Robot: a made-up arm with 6 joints.
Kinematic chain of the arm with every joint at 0, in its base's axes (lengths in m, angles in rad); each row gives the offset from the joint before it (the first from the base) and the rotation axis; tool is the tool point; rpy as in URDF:
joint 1: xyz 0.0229 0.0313 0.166 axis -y
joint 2: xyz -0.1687 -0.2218 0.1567 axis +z
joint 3: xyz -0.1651 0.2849 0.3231 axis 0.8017 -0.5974 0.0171
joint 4: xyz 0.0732 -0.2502 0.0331 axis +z
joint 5: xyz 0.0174 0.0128 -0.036 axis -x
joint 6: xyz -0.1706 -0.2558 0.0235 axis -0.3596 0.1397 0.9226
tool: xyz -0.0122 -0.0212 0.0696 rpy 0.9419 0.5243 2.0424
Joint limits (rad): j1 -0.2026..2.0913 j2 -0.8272..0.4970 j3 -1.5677..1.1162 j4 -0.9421..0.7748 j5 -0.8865..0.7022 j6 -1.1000..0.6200
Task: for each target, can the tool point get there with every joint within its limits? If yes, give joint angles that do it. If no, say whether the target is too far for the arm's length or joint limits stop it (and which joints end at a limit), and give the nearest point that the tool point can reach.
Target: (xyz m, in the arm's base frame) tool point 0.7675 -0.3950 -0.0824
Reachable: no: joint limits stop it (at a limit: joint 1, joint 2, joint 3) | nearest point 0.1709 -0.2091 -0.1719 | short by 0.631 m
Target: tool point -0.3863 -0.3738 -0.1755
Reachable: yes | joints 1.3403 0.0040 0.8348 0.0631 0.5096 -0.1839
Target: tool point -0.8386 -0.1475 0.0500
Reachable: yes | joints 1.0553 -0.2476 -0.3254 -0.6237 -0.0349 -0.0344
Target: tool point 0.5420 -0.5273 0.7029
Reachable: no: joint limits stop it (at a limit: joint 1, joint 2, joint 3, joint 4) | nearest point 0.3321 -0.2406 0.9518 | short by 0.434 m
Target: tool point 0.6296 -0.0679 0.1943
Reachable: no: joint limits stop it (at a limit: joint 1, joint 3, joint 5) | nearest point 0.1492 -0.0899 -0.0586 | short by 0.543 m
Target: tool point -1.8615 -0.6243 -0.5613
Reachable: no: too far | nearest point -0.9010 -0.2329 -0.1906 | short by 1.101 m
